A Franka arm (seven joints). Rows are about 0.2 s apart.
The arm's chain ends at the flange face. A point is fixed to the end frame.
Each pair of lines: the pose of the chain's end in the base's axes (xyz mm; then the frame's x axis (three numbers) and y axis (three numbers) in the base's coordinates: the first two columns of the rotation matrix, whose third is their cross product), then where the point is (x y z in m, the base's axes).
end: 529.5 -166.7 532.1 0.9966 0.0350 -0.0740 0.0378 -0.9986 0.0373
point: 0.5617 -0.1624 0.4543
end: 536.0 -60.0 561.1 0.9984 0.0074 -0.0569 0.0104 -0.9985 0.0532
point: 0.5696 -0.0578 0.4838
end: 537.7 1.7 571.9 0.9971 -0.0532 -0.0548 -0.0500 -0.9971 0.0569
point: 0.5716 0.0016 0.4947
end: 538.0 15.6 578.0 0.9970 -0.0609 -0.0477 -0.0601 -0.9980 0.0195
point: 0.5726 0.0180 0.5012
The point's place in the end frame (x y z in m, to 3 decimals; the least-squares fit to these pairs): 0.038 -0.006 0.075
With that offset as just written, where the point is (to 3 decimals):
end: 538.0 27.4 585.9 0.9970 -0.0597 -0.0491 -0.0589 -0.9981 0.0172
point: 0.572 0.030 0.509
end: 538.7 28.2 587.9 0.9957 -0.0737 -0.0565 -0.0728 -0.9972 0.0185
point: 0.573 0.030 0.511
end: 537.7 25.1 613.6 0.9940 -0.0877 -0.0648 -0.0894 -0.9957 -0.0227
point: 0.571 0.030 0.536
